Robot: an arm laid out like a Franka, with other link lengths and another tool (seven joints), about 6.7 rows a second.
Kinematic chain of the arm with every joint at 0, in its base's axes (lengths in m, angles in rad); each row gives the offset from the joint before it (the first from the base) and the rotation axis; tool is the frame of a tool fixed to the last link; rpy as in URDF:
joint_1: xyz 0 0 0.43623 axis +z
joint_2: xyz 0 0 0 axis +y
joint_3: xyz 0 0 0.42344 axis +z
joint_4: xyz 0.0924 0 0 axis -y
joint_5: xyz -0.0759 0 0.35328 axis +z
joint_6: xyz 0 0 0 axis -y
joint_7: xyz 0.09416 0 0 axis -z
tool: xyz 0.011 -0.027 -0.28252 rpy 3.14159 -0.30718 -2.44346
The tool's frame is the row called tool.
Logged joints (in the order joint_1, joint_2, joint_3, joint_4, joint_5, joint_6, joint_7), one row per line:
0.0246 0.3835 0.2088 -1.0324 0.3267 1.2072 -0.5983
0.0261 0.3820 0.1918 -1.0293 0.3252 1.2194 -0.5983
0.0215 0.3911 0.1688 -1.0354 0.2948 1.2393 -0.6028
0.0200 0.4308 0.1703 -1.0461 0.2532 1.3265 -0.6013
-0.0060 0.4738 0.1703 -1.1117 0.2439 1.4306 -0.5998
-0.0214 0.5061 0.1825 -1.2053 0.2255 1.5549 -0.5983
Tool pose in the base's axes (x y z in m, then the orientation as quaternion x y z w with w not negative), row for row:
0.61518 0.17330 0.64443 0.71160 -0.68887 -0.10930 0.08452
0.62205 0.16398 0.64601 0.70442 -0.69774 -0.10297 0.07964
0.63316 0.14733 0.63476 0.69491 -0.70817 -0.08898 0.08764
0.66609 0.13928 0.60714 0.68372 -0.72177 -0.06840 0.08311
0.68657 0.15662 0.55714 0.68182 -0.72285 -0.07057 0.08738
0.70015 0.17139 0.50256 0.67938 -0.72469 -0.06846 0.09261
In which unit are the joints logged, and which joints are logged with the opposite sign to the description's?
The joints are logged in radians. Opposite sign: joint_1.
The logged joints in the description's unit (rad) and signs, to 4 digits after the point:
-0.0246 0.3835 0.2088 -1.0324 0.3267 1.2072 -0.5983
-0.0261 0.3820 0.1918 -1.0293 0.3252 1.2194 -0.5983
-0.0215 0.3911 0.1688 -1.0354 0.2948 1.2393 -0.6028
-0.0200 0.4308 0.1703 -1.0461 0.2532 1.3265 -0.6013
0.0060 0.4738 0.1703 -1.1117 0.2439 1.4306 -0.5998
0.0214 0.5061 0.1825 -1.2053 0.2255 1.5549 -0.5983

